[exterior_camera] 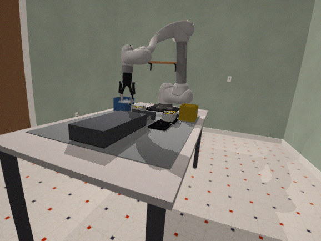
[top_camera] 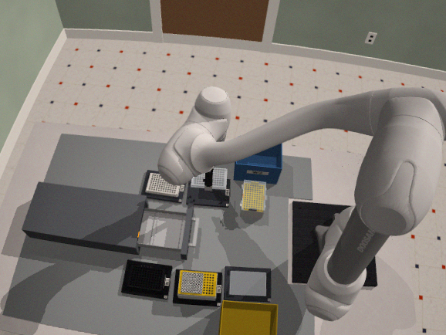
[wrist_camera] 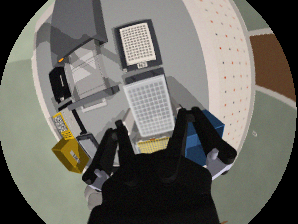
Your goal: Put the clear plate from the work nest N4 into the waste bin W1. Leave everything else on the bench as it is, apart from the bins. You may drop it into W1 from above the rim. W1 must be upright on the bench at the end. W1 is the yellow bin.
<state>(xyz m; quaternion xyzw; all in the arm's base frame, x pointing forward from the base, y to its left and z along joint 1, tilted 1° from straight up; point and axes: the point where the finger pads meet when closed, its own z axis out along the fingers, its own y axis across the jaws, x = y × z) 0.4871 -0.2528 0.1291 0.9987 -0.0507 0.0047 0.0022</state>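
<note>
My hand is 11 cm past the yellow bin W1, 52 cm to the right of it and 10 cm above it. The rest, counted from my hand: nest 13 cm below; then clear well plate 2 cm below; then white plate 17 cm ahead, 3 cm to the right, 11 cm below.
</note>
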